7 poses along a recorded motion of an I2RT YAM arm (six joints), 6.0 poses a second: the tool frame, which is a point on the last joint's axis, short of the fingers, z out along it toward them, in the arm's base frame.
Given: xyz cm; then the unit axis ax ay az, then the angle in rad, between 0 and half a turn.
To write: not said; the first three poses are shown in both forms.
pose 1, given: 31.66, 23.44, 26.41, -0.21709, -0.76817, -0.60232, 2.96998
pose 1, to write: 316.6, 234.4, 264.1, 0.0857, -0.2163, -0.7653, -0.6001
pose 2, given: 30.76, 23.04, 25.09, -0.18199, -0.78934, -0.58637, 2.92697
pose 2, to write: 307.6, 230.4, 250.9, 0.1071, -0.1809, -0.7848, -0.5830
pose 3, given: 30.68, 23.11, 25.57, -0.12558, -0.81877, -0.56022, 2.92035
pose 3, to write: 306.8, 231.1, 255.7, 0.1104, -0.1248, -0.8138, -0.5568
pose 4, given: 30.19, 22.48, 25.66, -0.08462, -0.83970, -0.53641, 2.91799
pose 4, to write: 301.9, 224.8, 256.6, 0.1116, -0.0841, -0.8345, -0.5331
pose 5, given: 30.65, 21.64, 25.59, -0.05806, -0.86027, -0.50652, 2.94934
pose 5, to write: 306.5, 216.4, 255.9, 0.0960, -0.0578, -0.8563, -0.5042
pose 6, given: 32.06, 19.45, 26.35, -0.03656, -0.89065, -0.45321, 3.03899
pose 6, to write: 320.6, 194.5, 263.5, 0.0513, -0.0365, -0.8895, -0.4526
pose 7, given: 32.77, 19.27, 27.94, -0.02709, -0.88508, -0.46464, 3.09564
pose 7, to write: 327.7, 192.7, 279.4, 0.0230, -0.0271, -0.8849, -0.4645
